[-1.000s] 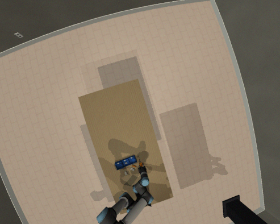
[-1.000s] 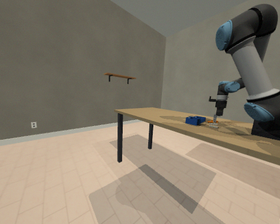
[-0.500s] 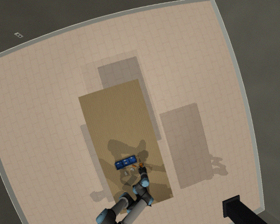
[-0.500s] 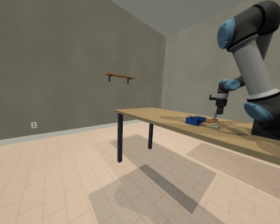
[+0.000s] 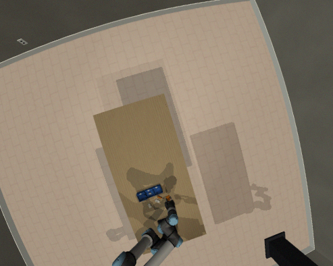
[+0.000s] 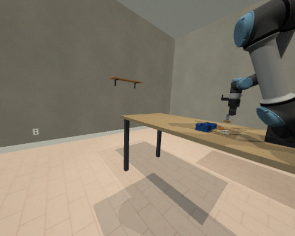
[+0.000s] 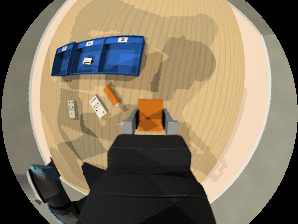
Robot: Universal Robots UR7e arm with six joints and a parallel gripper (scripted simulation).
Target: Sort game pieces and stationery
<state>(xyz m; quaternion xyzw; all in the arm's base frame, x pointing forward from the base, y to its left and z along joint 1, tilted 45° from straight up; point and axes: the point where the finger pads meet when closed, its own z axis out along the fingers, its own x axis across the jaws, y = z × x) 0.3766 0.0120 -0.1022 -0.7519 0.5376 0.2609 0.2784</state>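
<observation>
My hand is 90 mm to the right of the orange stick and 70 mm above it. The rest, counted from my hand: orange block (10 mm below).
</observation>
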